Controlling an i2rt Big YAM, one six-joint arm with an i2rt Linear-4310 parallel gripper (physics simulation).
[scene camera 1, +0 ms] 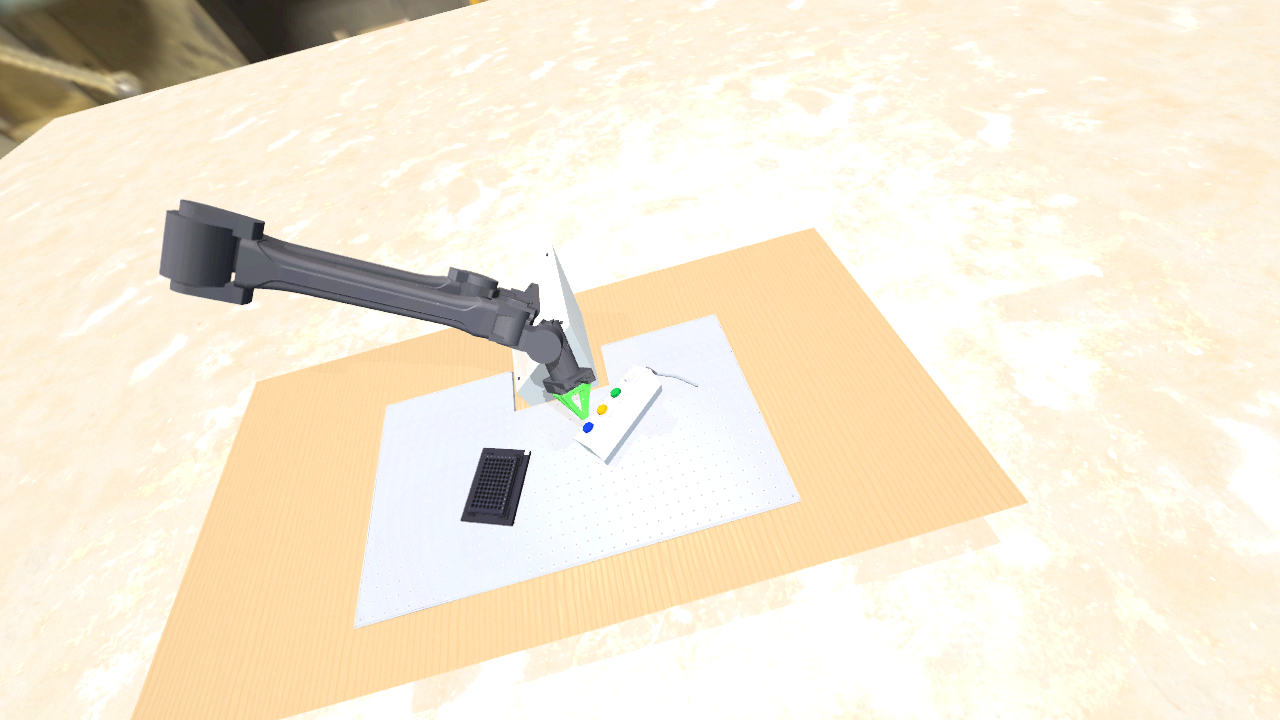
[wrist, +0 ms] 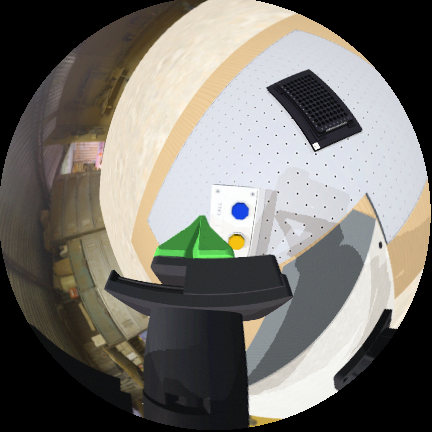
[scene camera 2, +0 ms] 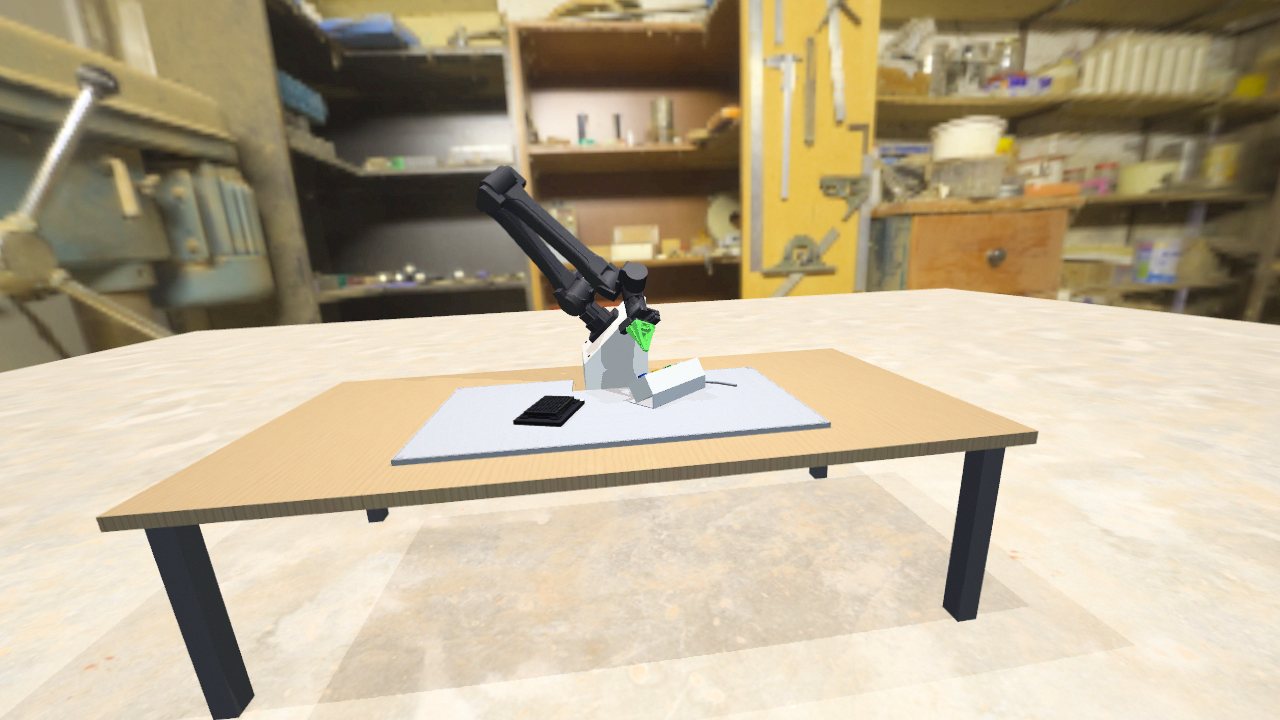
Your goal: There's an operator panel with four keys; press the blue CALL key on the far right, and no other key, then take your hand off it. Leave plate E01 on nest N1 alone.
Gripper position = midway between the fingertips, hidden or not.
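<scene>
A white button box (scene camera 2: 658, 388) is visible, also in the wrist view (wrist: 223, 196). A black perforated tray (scene camera 1: 493, 488) appears in scene camera 2 (scene camera 2: 548, 406) and the wrist view (wrist: 318, 105) as well. My gripper (scene camera 1: 585, 418), shut and holding nothing, is likewise seen in scene camera 2 (scene camera 2: 645, 351) and the wrist view (wrist: 202, 219).
</scene>
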